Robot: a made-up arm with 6 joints.
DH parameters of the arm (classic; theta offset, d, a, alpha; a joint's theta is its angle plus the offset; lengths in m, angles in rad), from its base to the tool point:
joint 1: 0 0.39 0.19 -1.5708
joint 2: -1.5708 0 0.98 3.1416
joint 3: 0 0 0.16 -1.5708
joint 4: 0 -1.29 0 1.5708
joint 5: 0 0 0 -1.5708
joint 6: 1.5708 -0.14 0 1.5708
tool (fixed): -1.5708 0 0 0
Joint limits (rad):
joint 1: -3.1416..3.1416
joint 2: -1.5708..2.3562
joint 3: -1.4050..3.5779
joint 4: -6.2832..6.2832
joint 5: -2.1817..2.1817
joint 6: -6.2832..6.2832
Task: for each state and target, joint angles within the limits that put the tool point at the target. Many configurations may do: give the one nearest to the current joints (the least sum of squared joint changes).
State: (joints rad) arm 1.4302 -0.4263 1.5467 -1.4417 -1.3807 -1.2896
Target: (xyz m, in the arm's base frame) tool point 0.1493 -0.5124 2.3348
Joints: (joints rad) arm 2.1139 0.1202 2.2800 -1.4594 -1.7467 -1.2896
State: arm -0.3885 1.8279 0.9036 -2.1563 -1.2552 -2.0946
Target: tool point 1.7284 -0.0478 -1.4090
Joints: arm -0.0765 2.3068 1.1933 -2.2151 -0.8558 -2.0946
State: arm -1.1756 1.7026 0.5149 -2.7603 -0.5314 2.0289
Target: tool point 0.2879 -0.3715 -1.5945
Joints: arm -0.9705 2.2744 0.2131 -2.7288 -0.5156 2.0289
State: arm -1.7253 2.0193 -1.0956 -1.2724 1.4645 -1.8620
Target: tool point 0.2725 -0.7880 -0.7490
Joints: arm -1.0819 1.4333 -0.5581 -1.1879 1.4994 -1.8620
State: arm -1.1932 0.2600 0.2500 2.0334 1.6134 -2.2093
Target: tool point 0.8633 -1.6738 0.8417
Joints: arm -1.1607 0.4967 0.0986 2.0461 1.6024 -2.2093
